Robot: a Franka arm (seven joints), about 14 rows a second.
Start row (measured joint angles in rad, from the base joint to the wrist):
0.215 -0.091 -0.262 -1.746 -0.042 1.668 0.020
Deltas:
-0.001 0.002 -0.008 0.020 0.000 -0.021 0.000
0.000 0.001 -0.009 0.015 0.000 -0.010 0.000
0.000 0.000 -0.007 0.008 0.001 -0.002 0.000
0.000 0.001 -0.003 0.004 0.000 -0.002 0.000
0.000 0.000 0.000 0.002 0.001 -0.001 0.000
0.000 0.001 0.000 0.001 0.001 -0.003 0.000
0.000 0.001 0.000 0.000 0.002 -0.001 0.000
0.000 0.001 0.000 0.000 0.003 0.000 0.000
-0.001 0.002 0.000 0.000 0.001 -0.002 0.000
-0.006 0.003 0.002 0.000 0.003 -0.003 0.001
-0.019 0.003 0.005 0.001 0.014 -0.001 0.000
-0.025 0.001 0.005 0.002 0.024 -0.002 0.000
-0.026 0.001 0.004 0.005 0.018 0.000 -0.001
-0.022 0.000 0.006 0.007 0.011 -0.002 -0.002
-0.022 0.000 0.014 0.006 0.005 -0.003 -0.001
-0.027 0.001 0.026 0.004 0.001 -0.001 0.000
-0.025 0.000 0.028 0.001 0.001 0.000 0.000
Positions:
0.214 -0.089 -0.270 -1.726 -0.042 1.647 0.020
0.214 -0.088 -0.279 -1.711 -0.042 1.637 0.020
0.214 -0.088 -0.286 -1.703 -0.041 1.635 0.020
0.214 -0.087 -0.289 -1.699 -0.041 1.633 0.020
0.214 -0.087 -0.289 -1.697 -0.040 1.632 0.020
0.214 -0.086 -0.289 -1.696 -0.039 1.629 0.020
0.214 -0.085 -0.289 -1.696 -0.037 1.628 0.020
0.214 -0.084 -0.289 -1.696 -0.034 1.628 0.020
0.213 -0.082 -0.289 -1.696 -0.033 1.626 0.020
0.207 -0.079 -0.287 -1.696 -0.030 1.623 0.021
0.188 -0.076 -0.282 -1.695 -0.016 1.622 0.021
0.163 -0.075 -0.277 -1.693 0.008 1.620 0.021
0.137 -0.074 -0.273 -1.688 0.026 1.620 0.020
0.115 -0.074 -0.267 -1.681 0.037 1.618 0.018
0.093 -0.074 -0.253 -1.675 0.042 1.615 0.017
0.066 -0.073 -0.227 -1.671 0.043 1.614 0.017
0.041 -0.073 -0.199 -1.670 0.044 1.614 0.017

